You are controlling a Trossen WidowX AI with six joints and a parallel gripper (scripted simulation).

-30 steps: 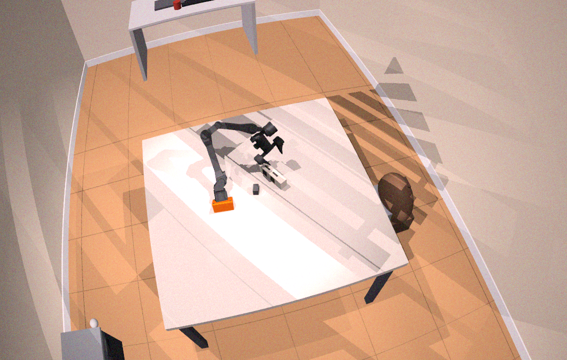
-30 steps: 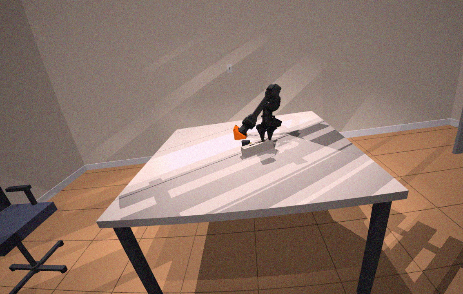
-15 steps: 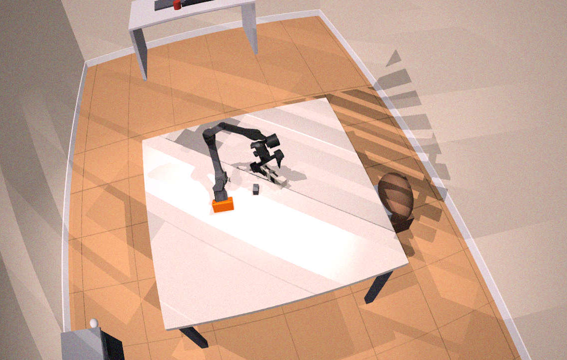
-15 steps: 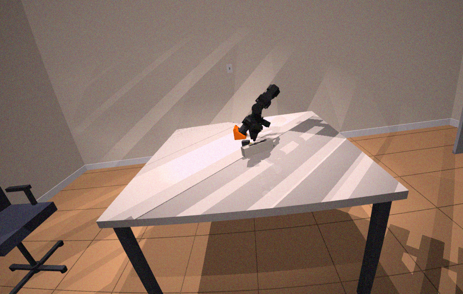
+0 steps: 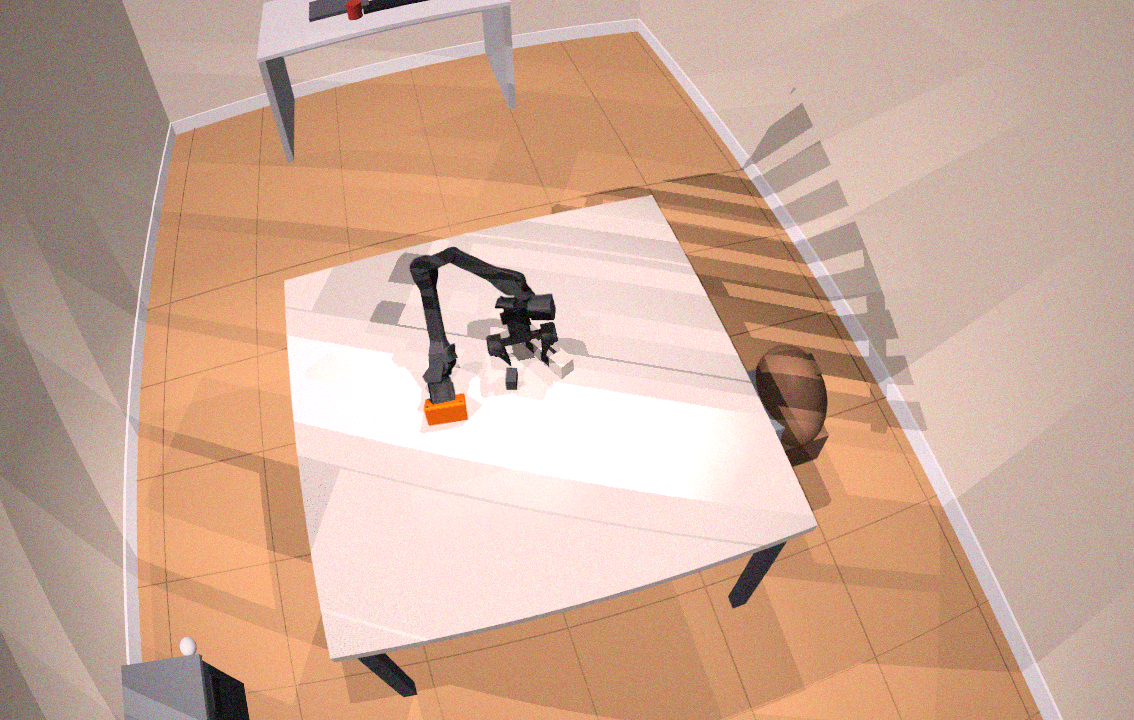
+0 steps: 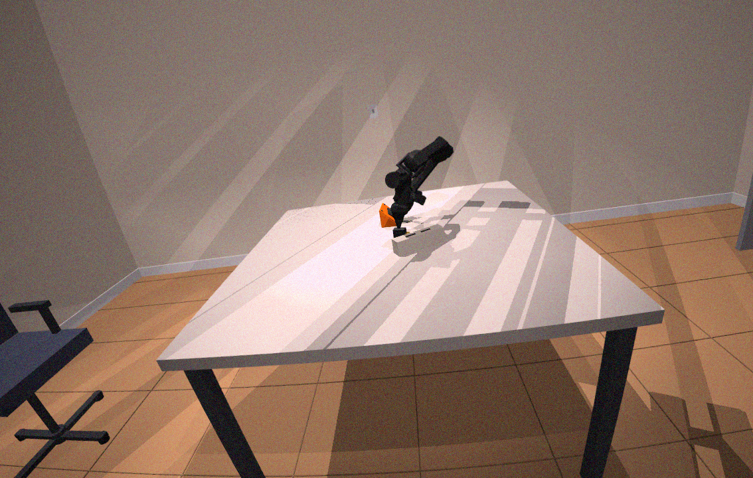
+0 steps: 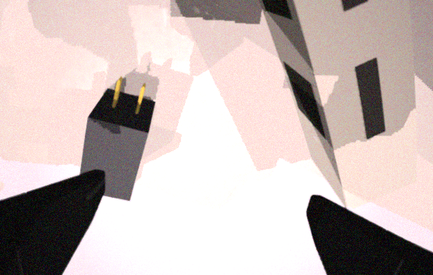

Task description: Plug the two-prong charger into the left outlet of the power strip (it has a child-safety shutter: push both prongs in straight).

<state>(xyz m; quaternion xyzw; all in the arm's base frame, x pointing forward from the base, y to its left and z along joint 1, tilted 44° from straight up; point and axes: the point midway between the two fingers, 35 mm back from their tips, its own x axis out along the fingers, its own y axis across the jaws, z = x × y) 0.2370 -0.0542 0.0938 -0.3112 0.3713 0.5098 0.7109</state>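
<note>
Now: the dark grey charger 50 mm below my gripper tip, 40 mm behind it and 10 mm to the left of it.
</note>
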